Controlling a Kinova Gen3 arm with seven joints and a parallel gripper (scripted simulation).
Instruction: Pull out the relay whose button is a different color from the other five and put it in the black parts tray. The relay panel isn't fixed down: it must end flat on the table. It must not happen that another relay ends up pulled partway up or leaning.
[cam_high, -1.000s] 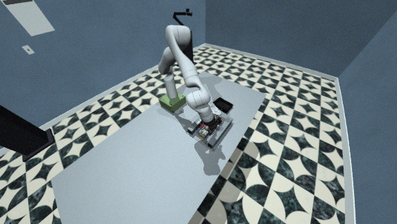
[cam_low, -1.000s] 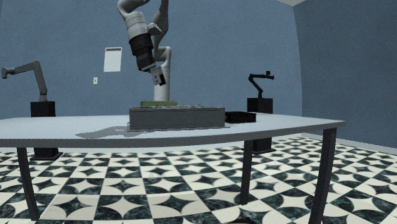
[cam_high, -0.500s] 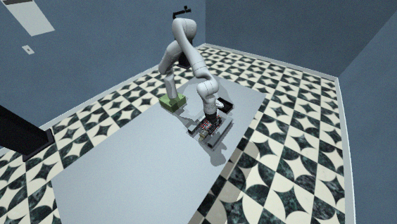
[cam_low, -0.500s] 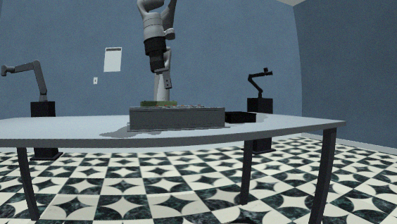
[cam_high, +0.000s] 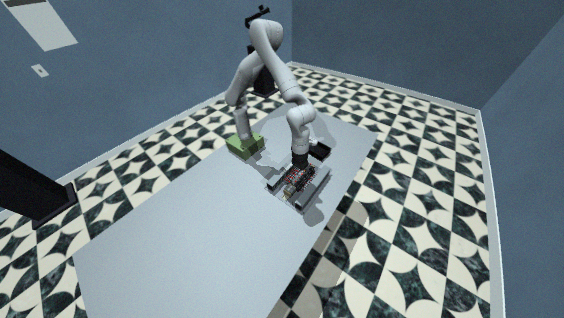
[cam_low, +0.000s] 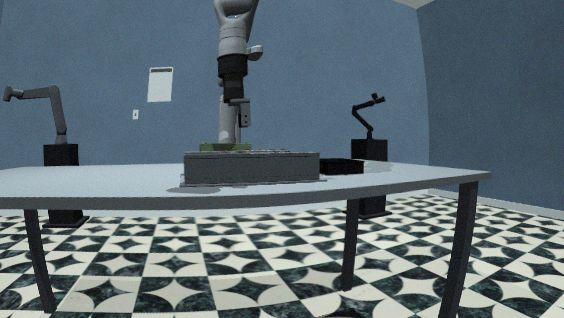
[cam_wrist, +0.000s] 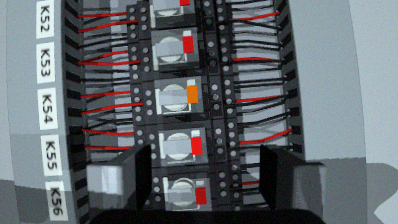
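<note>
Right now my hand is 90 mm above the K54 relay, 40 mm to the right of it and 10 mm past it. Also, from my hand: K52 relay (100 mm to the left, 90 mm below, 10 mm behind); relay panel (110 mm below, 10 mm behind); K53 relay (90 mm below, 70 mm to the left, 10 mm behind).
</note>
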